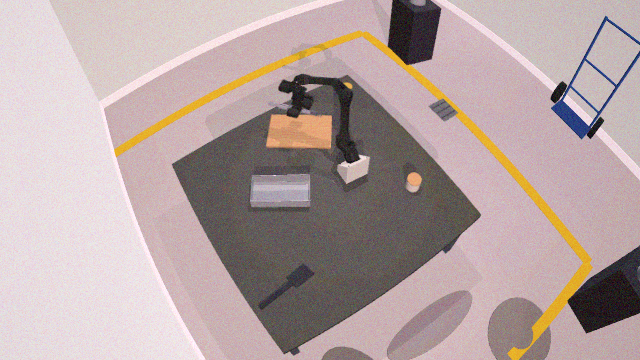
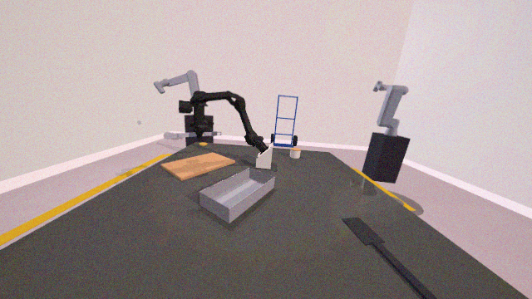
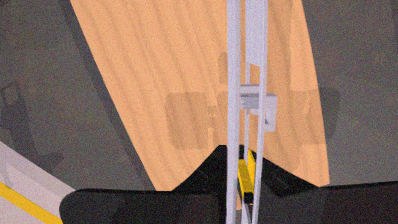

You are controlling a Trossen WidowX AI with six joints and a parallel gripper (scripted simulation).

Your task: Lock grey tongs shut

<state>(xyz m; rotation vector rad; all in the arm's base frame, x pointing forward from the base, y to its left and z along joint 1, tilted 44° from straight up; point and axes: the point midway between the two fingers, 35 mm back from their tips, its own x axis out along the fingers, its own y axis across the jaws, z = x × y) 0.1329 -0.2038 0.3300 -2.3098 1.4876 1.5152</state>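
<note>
My gripper tip is 40 mm below the yellow slider, 10 mm to the right of it and 10 mm past it. From my gripper tip the other things lie so: wooden board (140 mm below); then orange disc (430 mm behind, 220 mm to the right, 140 mm below); then roasting tin (330 mm to the left, 260 mm ahead, 120 mm below).
</note>
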